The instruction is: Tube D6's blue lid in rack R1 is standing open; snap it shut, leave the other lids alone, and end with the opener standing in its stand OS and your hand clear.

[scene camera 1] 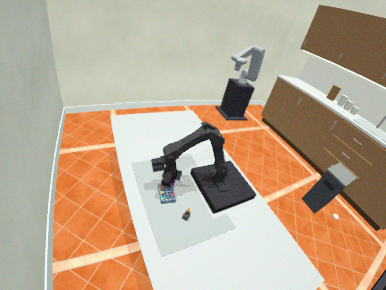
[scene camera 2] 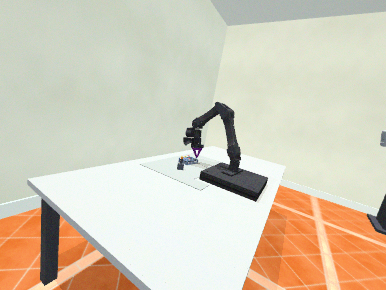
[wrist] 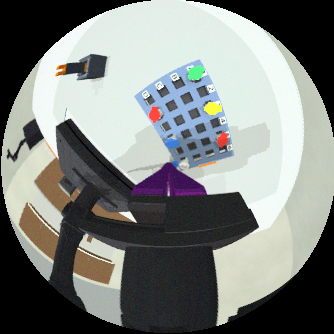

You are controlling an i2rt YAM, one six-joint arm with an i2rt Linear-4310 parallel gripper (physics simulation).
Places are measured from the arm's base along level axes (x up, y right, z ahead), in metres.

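Pixels of known places: gripper, fingertip midpoint: (scene camera 1: 173,184) (scene camera 2: 196,157) (wrist: 168,165); arm's base, origin of the base link: (scene camera 1: 218,179) (scene camera 2: 232,171) (wrist: 93,189).
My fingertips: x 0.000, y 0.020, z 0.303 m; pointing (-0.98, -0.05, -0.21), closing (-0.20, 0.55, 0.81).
For each thing: its top centre in the pictures, then the offset to it from my fingertips. "spot": a spot on its surface instead. Level surfaces: height alone.
- blue rack R1, middle of its top: (wrist: 188,133) (scene camera 1: 167,188) (scene camera 2: 189,156) dx +0.002, dy -0.028, dz +0.045 m
- pale open tube, surface spot: (wrist: 184,164) spot: dx -0.014, dy +0.016, dz +0.015 m
- dark opener, surface spot: (wrist: 75,68) spot: dx +0.005, dy -0.201, dz -0.018 m
- white table, its level: dx -0.052 m
The blue rack R1 (scene camera 1: 168,194) (scene camera 2: 191,161) (wrist: 189,88) lies on the grey mat. At its D6 corner, in the wrist view, a pale open tube (wrist: 184,164) shows with its blue lid (wrist: 174,163) standing out beside it, partly hidden by my fingertips. My gripper (scene camera 1: 172,184) (scene camera 2: 197,156) (wrist: 168,165) is shut and empty, its purple fingertips pointing down by that lid; contact cannot be told. The dark opener (wrist: 75,68) with orange prongs stands in its stand OS (scene camera 1: 186,216) (scene camera 2: 180,166) (wrist: 95,67), apart from my gripper.
Other lids on the rack are green (wrist: 196,73), yellow (wrist: 212,108), red (wrist: 154,114), another red (wrist: 222,139) and a blue one (wrist: 172,143) near the D6 corner. The arm's black base (scene camera 1: 223,187) (scene camera 2: 234,181) stands on the white table (scene camera 1: 260,240) (scene camera 2: 150,220).
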